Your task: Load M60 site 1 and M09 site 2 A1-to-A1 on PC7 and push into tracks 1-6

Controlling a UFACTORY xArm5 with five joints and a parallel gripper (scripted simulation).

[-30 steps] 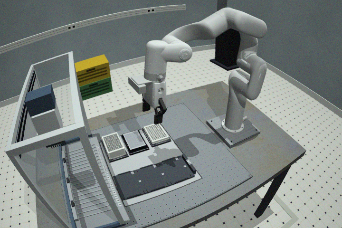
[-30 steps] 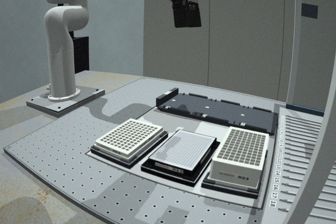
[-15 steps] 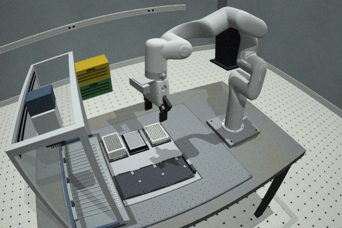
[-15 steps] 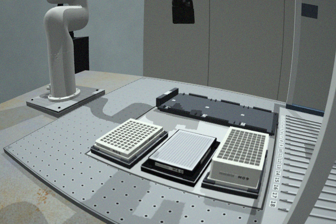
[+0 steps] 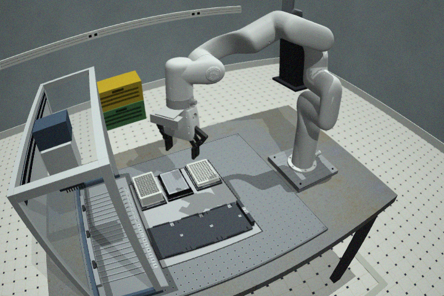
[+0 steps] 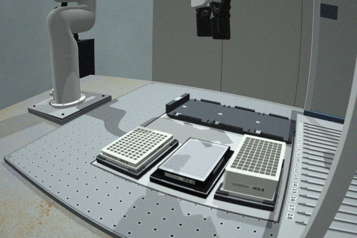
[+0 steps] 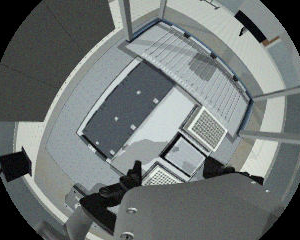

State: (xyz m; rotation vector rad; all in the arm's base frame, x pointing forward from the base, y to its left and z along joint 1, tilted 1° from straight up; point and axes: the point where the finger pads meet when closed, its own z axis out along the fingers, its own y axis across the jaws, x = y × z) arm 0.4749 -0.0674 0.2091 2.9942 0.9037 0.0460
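The plate nest S3 is 22 cm below my hand, 12 cm ahead of it and 11 cm to the right of it. The rest, counted from my hand: 96-well plate M06: 21 cm below, 11 cm behind, 10 cm to the right; then plate carrier PC7: 21 cm below, 14 cm to the left, 4 cm ahead; then plate nest S2: 22 cm below, 10 cm to the right, 1 cm ahead.
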